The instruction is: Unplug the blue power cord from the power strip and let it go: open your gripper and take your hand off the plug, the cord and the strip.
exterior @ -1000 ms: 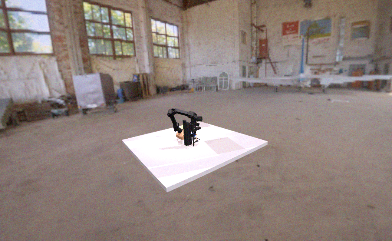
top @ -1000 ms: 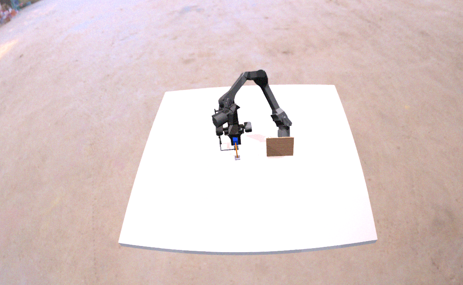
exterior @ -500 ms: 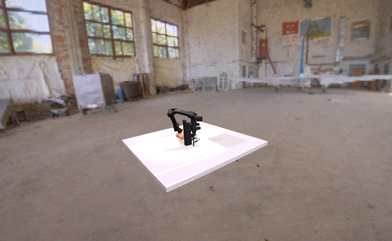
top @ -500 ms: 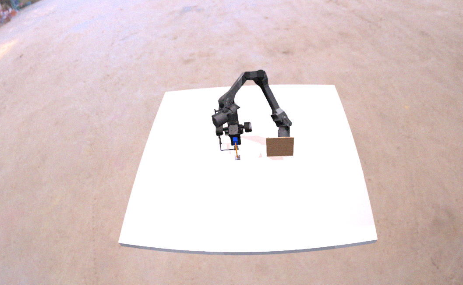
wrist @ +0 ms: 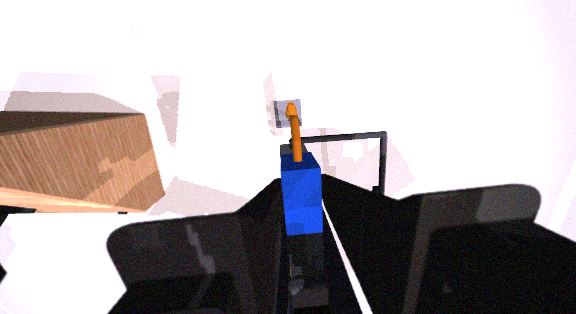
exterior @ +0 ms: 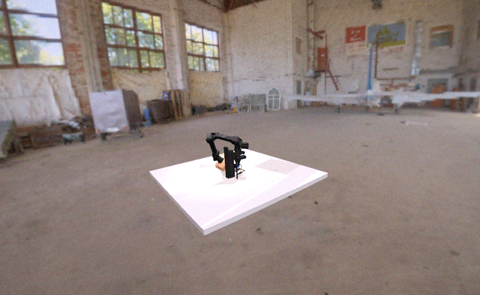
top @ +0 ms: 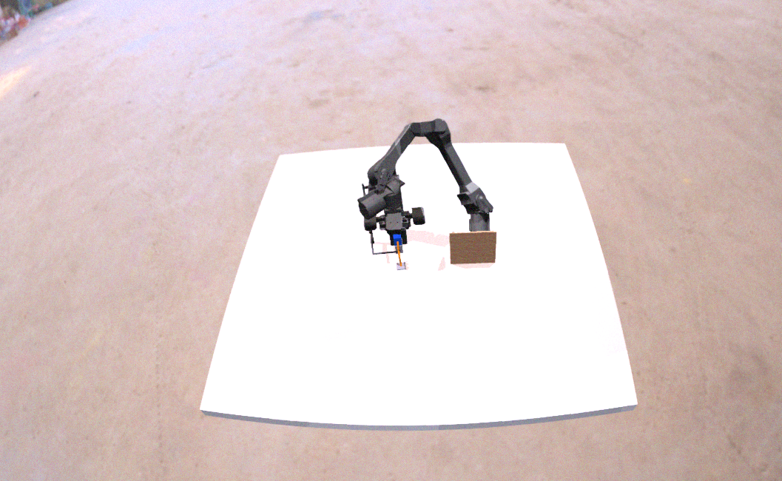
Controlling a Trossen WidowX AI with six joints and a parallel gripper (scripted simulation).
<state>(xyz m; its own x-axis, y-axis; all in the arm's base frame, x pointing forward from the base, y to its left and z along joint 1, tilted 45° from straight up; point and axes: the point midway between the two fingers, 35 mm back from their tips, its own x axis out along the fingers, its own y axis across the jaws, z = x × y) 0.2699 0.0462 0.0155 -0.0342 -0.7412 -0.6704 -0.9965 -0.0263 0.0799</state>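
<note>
Now: gripper tip 10 mm short of the blue plug and 30 mm to the left of it. The rest, counted from my gripper tip: grey square (30 mm to the left, 100 mm below).
</note>
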